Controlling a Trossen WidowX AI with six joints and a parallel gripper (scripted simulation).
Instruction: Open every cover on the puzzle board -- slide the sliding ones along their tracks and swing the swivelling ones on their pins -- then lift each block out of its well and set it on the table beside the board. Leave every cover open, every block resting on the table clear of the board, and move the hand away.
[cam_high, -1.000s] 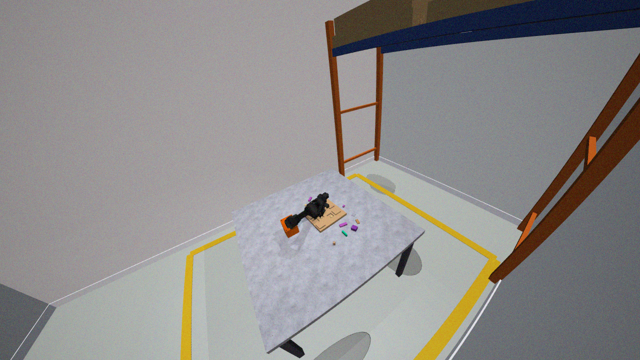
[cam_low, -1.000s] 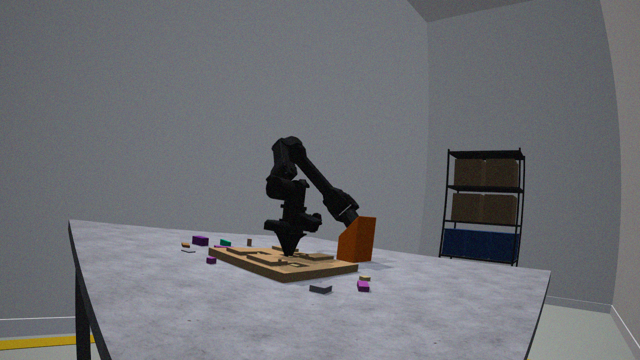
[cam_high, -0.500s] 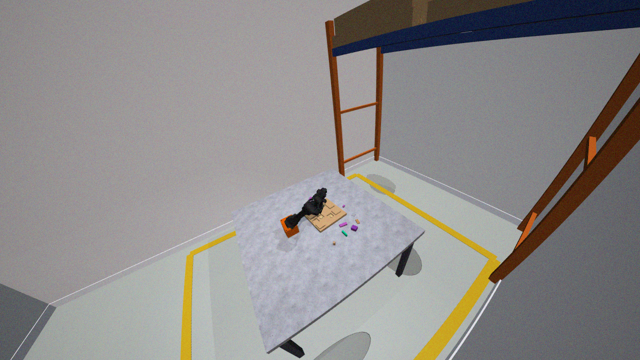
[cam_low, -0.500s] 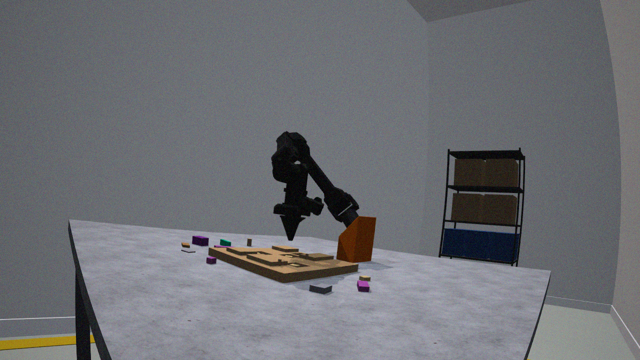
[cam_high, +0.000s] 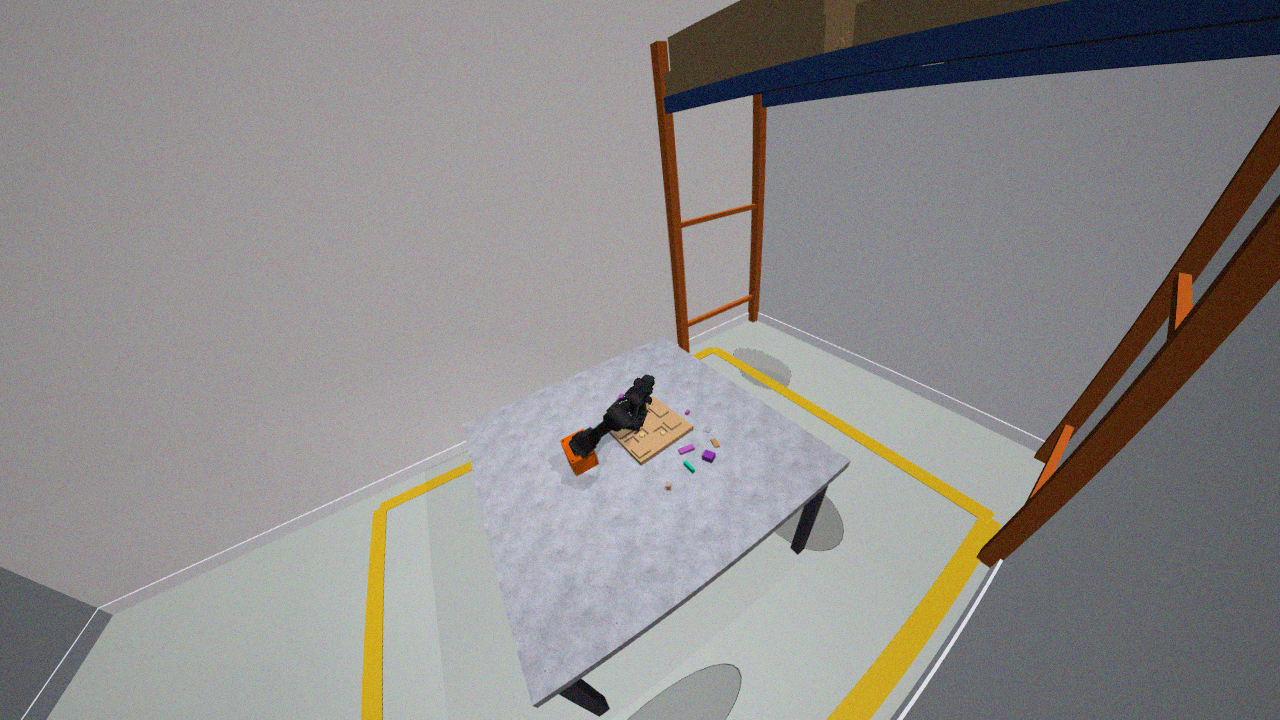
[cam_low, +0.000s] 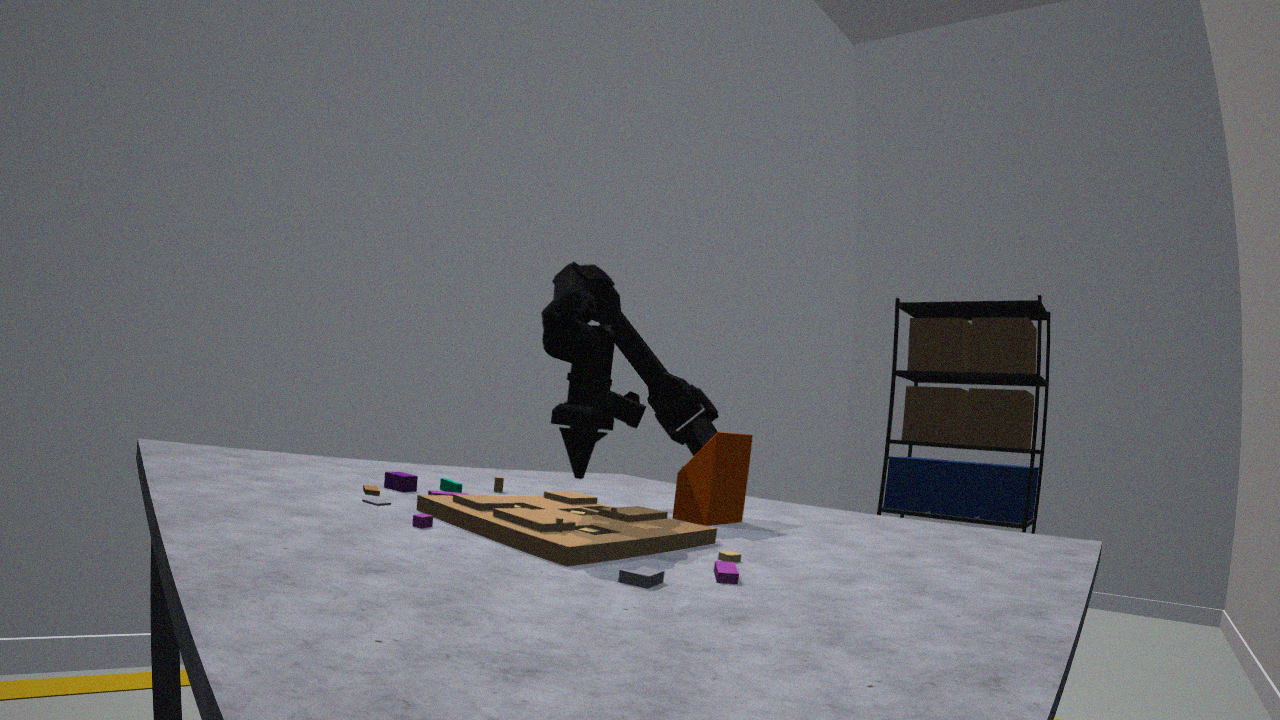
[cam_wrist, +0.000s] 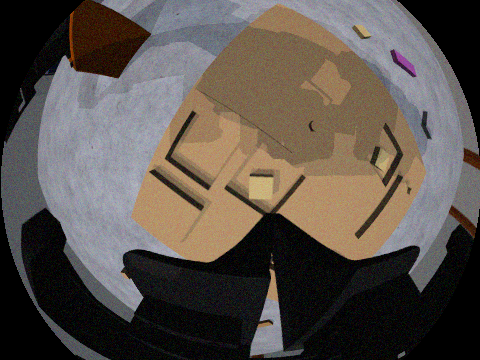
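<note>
The tan puzzle board lies 5 cm below my gripper tip, 4 cm ahead of it and 1 cm to the left of it.
</note>
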